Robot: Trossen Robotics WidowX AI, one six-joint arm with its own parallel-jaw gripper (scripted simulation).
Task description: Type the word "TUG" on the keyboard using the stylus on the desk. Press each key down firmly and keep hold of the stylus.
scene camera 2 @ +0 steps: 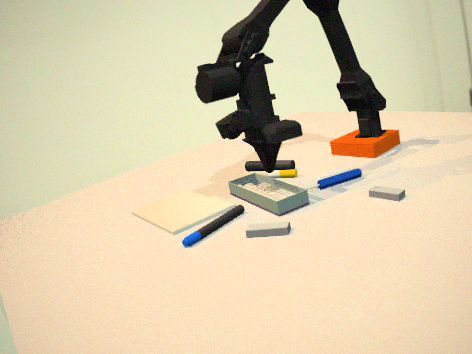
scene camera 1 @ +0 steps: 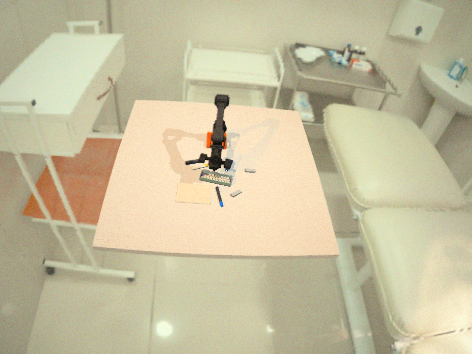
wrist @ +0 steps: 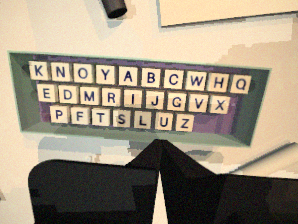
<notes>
The gripper [scene camera 2: 270, 172] is shut and holds nothing. Also in view: a beige notepad [scene camera 2: 174, 214].
The gripper is seen too in the wrist view [wrist: 160, 145].
</notes>
